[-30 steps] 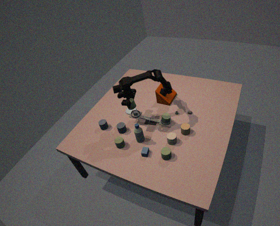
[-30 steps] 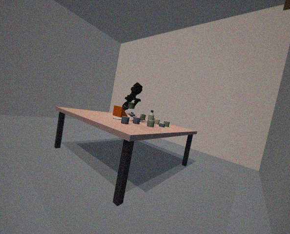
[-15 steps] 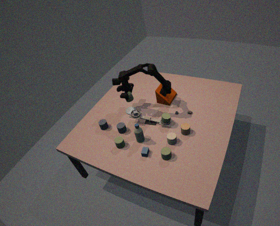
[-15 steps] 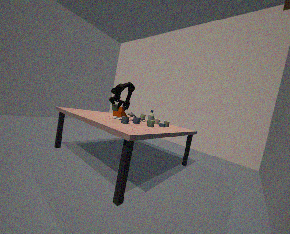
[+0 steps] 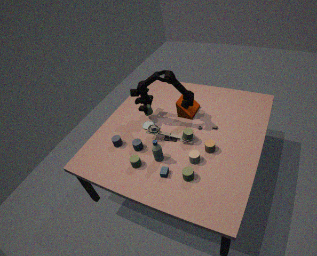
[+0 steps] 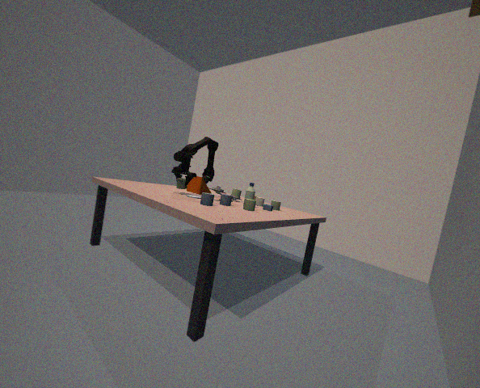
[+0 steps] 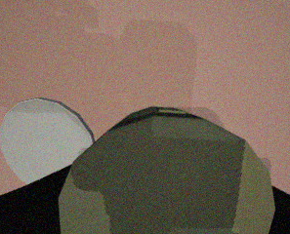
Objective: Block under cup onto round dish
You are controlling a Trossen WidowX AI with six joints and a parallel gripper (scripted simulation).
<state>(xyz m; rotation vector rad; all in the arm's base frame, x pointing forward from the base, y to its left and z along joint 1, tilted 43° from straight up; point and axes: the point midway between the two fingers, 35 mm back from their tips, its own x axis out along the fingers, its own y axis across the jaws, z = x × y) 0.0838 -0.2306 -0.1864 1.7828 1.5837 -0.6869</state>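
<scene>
The grey block is 21 cm ahead of my gripper tip, 14 cm to the left of it and 2 cm above it. From my gripper tip the other things lie so: bottle (41 cm ahead, 25 cm to the left, 5 cm above); then pale round dish (10 cm ahead, 6 cm below, 3 cm to the left).
</scene>
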